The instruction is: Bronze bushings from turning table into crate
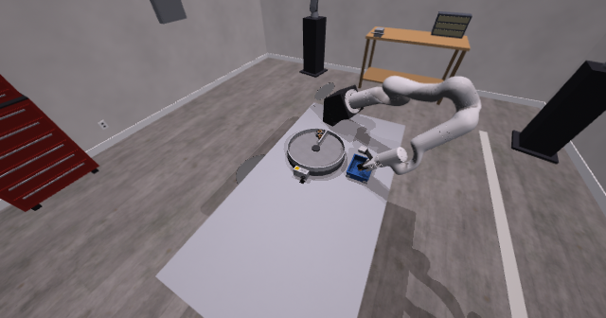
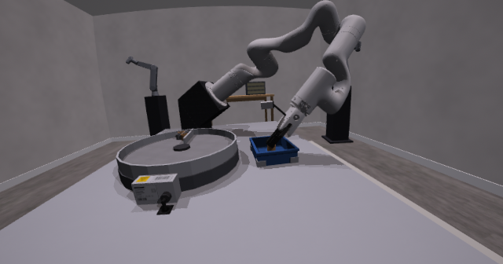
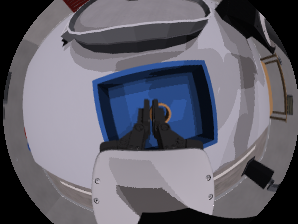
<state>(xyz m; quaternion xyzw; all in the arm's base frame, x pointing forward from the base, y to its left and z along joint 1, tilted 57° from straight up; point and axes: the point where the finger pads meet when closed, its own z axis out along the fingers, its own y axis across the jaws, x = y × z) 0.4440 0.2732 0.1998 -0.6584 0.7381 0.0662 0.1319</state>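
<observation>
The blue crate lies 4 cm below my hand and 1 cm behind it. Also, from my hand: grey turning table: 34 cm to the right, 5 cm ahead, 1 cm below.
</observation>
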